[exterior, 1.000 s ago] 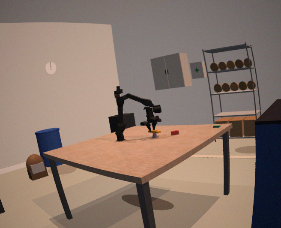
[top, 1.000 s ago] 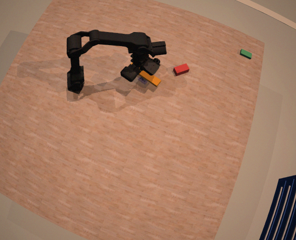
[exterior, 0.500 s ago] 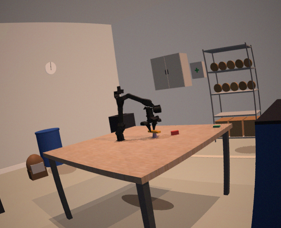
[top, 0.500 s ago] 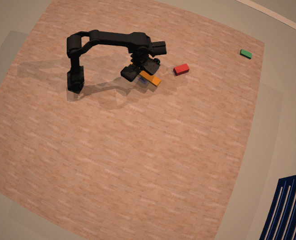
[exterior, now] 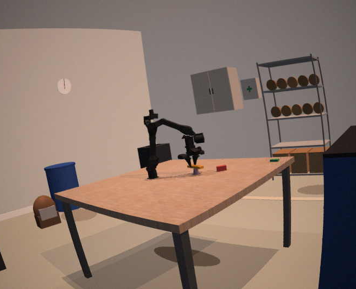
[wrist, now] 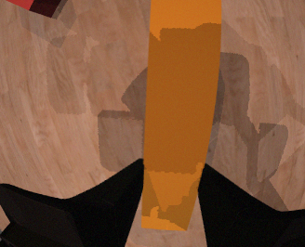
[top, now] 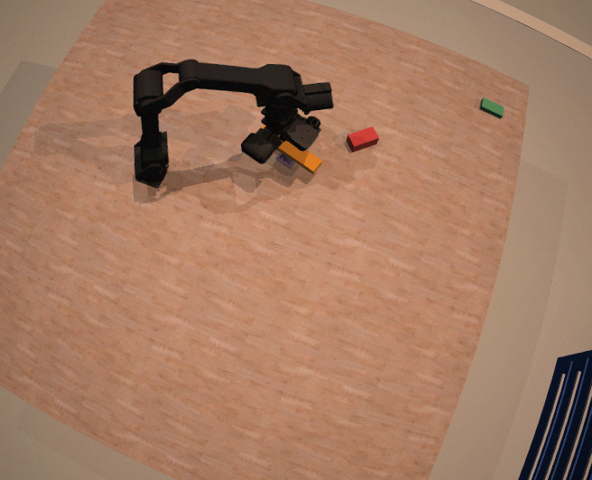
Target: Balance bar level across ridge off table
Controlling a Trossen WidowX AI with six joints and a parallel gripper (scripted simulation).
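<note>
The orange bar lies 3 cm ahead of my gripper tip and 1 cm to the right of it. Also, from my gripper tip: red block 17 cm ahead, 9 cm to the left, 3 cm below; green block 48 cm ahead, 35 cm to the left, 4 cm below.
</note>
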